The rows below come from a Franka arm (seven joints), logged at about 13 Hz.
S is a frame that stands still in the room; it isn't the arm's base.
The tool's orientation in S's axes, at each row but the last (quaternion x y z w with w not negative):
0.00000 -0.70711 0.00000 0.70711
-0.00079 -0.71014 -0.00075 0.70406
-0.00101 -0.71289 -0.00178 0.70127
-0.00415 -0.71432 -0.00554 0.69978
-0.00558 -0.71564 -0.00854 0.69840
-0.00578 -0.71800 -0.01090 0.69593
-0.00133 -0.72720 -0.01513 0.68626
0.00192 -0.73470 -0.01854 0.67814
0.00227 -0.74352 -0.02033 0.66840
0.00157 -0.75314 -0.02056 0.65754
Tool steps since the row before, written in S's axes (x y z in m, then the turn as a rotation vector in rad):
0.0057 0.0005 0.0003 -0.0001 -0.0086 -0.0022
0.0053 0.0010 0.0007 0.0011 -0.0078 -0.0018
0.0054 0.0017 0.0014 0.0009 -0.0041 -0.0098
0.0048 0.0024 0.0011 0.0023 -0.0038 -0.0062
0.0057 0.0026 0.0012 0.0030 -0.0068 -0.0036
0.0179 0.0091 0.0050 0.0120 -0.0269 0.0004
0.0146 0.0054 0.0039 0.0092 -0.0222 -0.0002
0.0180 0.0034 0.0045 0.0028 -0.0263 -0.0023
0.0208 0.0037 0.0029 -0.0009 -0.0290 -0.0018
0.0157 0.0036 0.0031 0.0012 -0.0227 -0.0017
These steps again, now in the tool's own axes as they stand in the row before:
0.0003 0.0005 -0.0057 -0.0022 -0.0086 0.0001
0.0007 0.0010 -0.0053 -0.0018 -0.0078 -0.0011
0.0013 0.0017 -0.0054 -0.0098 -0.0041 -0.0008
0.0010 0.0025 -0.0048 -0.0062 -0.0038 -0.0022
0.0011 0.0027 -0.0057 -0.0036 -0.0068 -0.0030
0.0044 0.0096 -0.0178 0.0002 -0.0266 -0.0126
0.0029 0.0058 -0.0147 -0.0003 -0.0220 -0.0097
0.0029 0.0039 -0.0182 -0.0018 -0.0263 -0.0033
0.0006 0.0043 -0.0209 -0.0008 -0.0291 0.0003
0.0008 0.0041 -0.0159 -0.0012 -0.0227 -0.0016

